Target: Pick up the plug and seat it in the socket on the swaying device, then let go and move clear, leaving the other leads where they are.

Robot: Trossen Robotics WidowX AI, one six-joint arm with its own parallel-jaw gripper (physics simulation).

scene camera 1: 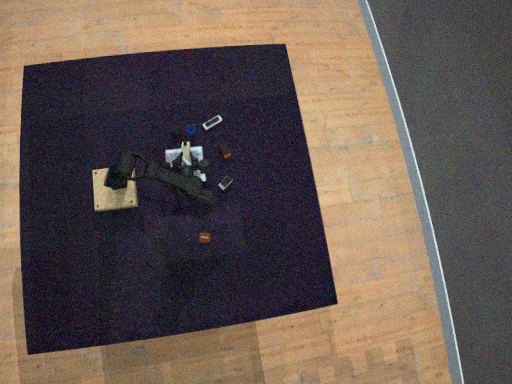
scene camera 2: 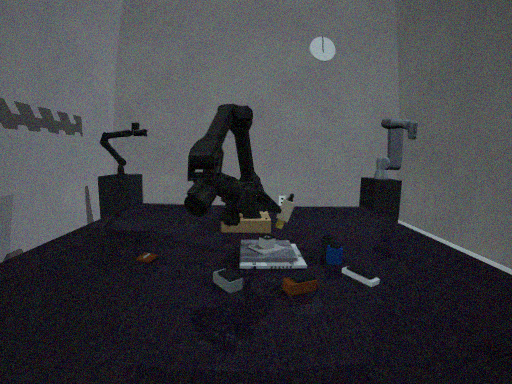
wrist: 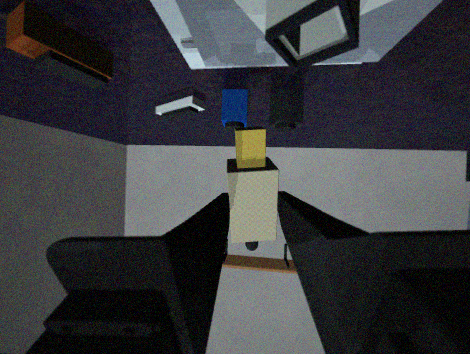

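Observation:
The cream plug [scene camera 1: 186,149] [scene camera 2: 285,211] [wrist: 252,207] has a yellow tip and a short dark stub at its other end. My gripper [scene camera 1: 186,154] [scene camera 2: 280,209] [wrist: 253,198] is shut on its sides and holds it in the air, tilted, tip down in scene camera 2. The device [scene camera 1: 198,149] [scene camera 2: 300,260] [wrist: 196,59] is a white base with grey plates, lower than the plug. Its raised socket [scene camera 2: 267,243] [wrist: 330,51] has a dark square rim, sits tilted, and is apart from the plug. My arm hides part of the device in scene camera 1.
A blue lead end [scene camera 1: 191,130] [scene camera 2: 334,255] [wrist: 234,106] and a black one [wrist: 286,100] stand beside the device. A white piece [scene camera 2: 367,281], an orange-and-black piece [scene camera 2: 300,287], a grey piece [scene camera 2: 227,282] and a flat orange piece [scene camera 1: 204,237] lie around it.

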